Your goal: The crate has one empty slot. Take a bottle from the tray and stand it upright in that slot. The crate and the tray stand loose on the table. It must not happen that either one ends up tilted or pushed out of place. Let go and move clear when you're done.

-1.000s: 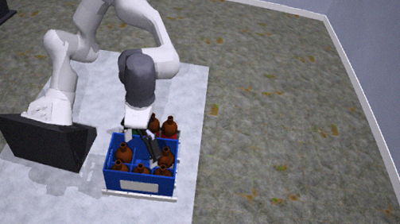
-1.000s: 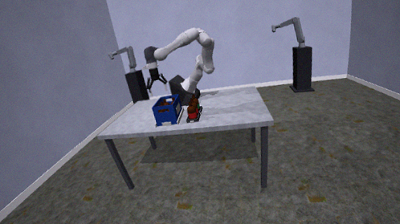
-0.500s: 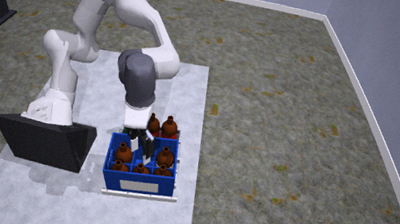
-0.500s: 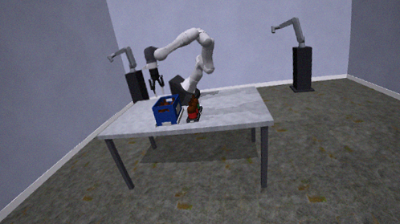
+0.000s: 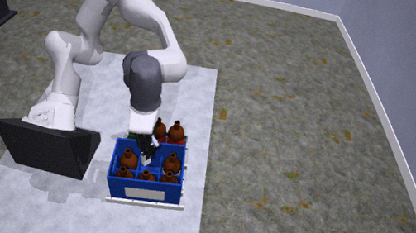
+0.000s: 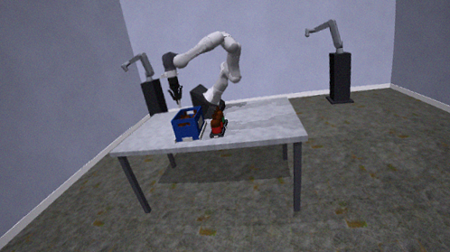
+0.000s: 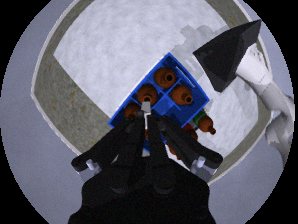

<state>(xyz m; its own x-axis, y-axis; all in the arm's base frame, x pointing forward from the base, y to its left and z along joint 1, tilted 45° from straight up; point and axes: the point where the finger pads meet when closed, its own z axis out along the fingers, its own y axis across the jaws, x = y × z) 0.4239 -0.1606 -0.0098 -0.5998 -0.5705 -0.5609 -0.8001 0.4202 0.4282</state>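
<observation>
My gripper is now 27 cm to the right of the bottle, 17 cm above it and 3 cm past it. Round my hand: dark tray (27 cm to the left, 25 cm below, 3 cm behind); crate (17 cm below, 4 cm to the left, 1 cm behind).
</observation>
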